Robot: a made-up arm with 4 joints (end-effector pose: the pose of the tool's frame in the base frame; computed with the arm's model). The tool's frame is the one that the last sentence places. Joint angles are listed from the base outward.
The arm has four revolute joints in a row. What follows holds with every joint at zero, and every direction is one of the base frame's.
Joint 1 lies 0.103 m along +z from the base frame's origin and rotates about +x.
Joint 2 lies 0.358 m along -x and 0.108 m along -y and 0.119 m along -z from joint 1 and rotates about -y.
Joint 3 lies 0.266 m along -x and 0.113 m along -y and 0.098 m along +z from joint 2 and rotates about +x.
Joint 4 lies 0.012 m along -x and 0.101 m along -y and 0.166 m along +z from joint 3 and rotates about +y.
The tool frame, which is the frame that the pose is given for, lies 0.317 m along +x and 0.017 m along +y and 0.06 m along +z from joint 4; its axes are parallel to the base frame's.
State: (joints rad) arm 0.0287 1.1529 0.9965 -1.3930
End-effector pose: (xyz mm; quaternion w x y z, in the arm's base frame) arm -739.7 -669.2 -173.3 0.2509 0.4781 -0.8388 -0.0693
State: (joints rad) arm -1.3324 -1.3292 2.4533 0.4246
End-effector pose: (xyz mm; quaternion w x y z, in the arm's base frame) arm -373.7 -205.4 272.6 0.6929 0.5323 -0.0503 -0.4837
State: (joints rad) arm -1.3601 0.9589 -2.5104 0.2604
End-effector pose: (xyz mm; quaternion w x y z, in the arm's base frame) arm -359.6 -77.5 157.2 0.2633 0.7894 0.4249 0.3564
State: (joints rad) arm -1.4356 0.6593 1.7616 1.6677
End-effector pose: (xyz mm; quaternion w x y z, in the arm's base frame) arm -582.3 -240.9 123.3 0.6208 -0.1364 0.6974 0.3312
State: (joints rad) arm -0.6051 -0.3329 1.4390 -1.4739
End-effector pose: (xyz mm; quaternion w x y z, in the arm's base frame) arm -622.5 -556.4 555.7 0.7258 0.2008 -0.5420 -0.3731
